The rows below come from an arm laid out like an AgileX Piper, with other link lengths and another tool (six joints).
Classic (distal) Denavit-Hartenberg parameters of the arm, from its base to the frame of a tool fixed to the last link. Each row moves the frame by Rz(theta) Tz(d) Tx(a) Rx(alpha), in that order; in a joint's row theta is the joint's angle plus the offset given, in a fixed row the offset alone. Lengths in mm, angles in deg.
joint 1: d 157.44  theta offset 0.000  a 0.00  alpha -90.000
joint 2: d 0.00  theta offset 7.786  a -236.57  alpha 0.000
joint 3: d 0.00  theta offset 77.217  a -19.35  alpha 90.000
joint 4: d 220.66  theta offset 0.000  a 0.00  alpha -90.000
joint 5: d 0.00  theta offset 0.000  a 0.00  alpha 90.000
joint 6: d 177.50  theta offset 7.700  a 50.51  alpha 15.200
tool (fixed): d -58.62  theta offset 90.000  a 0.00  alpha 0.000
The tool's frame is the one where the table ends.
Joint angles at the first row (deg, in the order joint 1, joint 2, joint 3, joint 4, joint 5, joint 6):
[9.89 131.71 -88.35 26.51 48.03 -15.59]
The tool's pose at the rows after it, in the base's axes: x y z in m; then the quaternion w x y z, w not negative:
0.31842 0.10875 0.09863 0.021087 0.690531 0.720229 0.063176
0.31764 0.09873 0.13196 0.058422 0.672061 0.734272 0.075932
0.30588 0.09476 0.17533 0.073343 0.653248 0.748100 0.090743
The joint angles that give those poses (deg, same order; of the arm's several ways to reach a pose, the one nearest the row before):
[9.11 127.87 -88.35 23.57 48.85 -16.54]
[8.60 121.84 -88.35 19.93 51.29 -16.78]
[8.61 114.44 -88.35 18.65 56.70 -17.27]

